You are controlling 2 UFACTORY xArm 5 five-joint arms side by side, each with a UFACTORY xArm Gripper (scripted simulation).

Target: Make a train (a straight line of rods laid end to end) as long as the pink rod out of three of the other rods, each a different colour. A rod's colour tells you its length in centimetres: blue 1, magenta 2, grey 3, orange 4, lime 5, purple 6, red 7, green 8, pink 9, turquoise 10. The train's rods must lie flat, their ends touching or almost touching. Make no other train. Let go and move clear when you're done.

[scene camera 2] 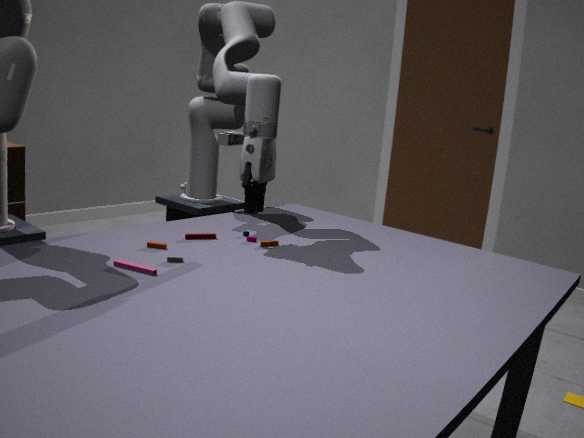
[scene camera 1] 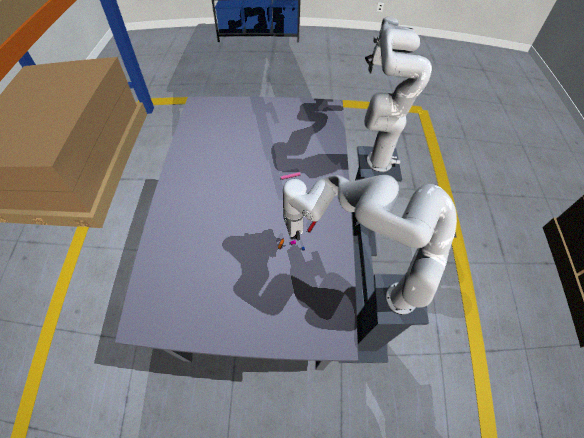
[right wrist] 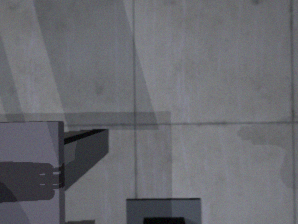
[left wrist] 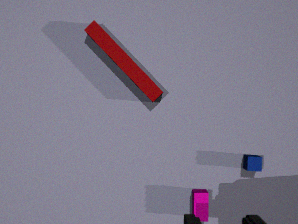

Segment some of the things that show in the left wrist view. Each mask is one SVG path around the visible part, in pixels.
A red rod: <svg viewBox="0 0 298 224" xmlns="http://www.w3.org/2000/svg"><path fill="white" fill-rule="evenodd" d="M94 20L84 31L141 91L154 102L163 91Z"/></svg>
